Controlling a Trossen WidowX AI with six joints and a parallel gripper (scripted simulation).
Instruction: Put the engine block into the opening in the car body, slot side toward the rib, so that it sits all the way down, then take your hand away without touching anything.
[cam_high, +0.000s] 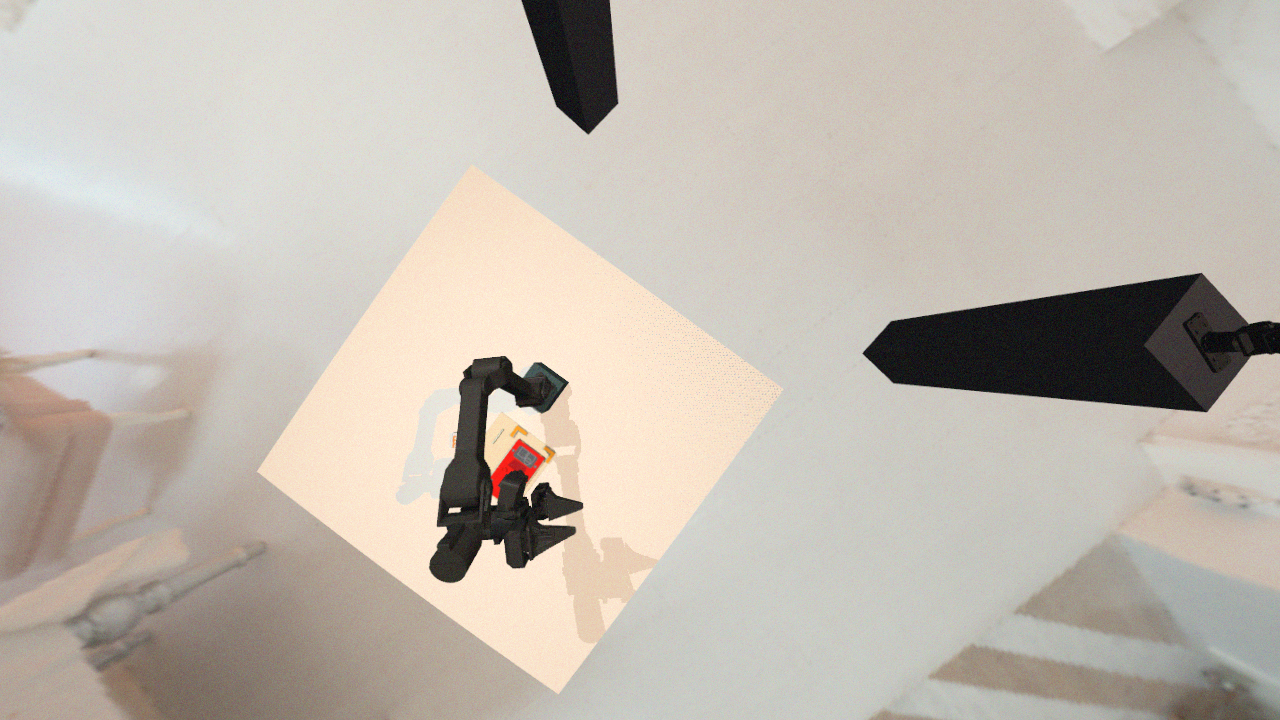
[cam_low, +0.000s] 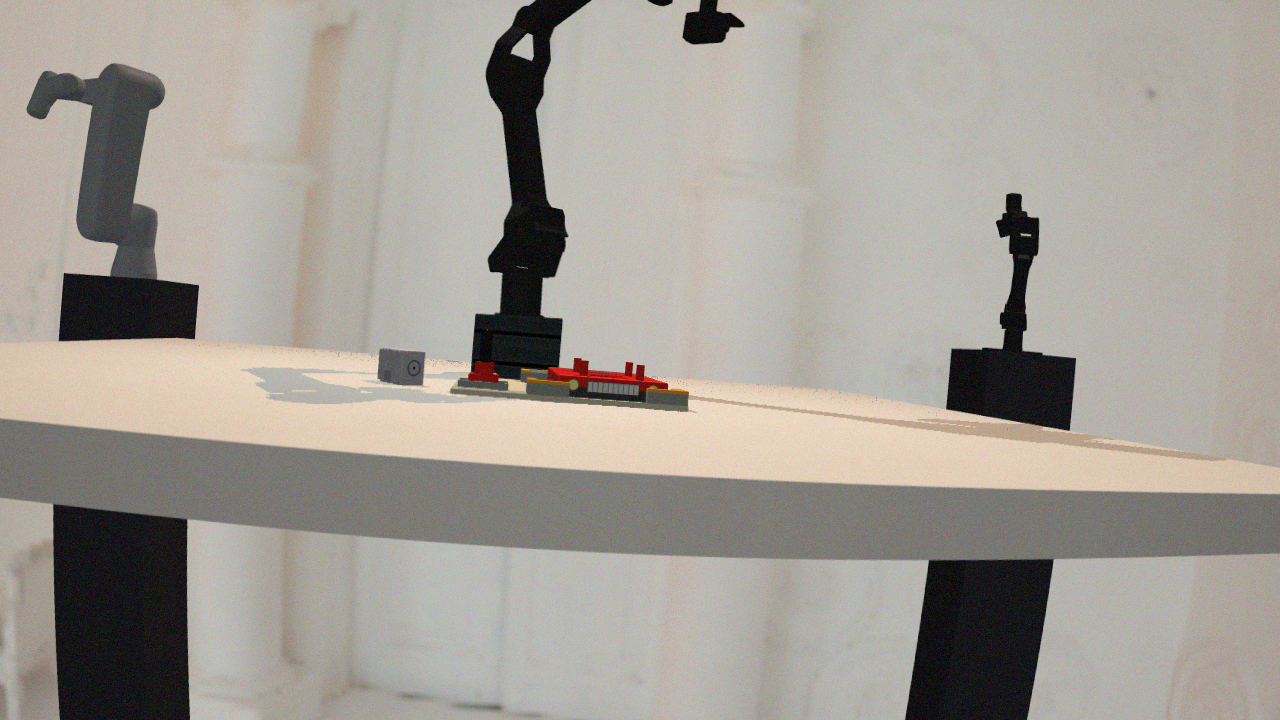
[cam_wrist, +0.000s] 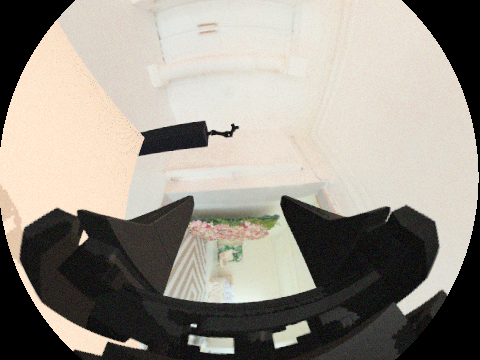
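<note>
Now: the engine block 33 cm ahead of my gripper tip, 37 cm to the right of it and 56 cm below it.
</note>
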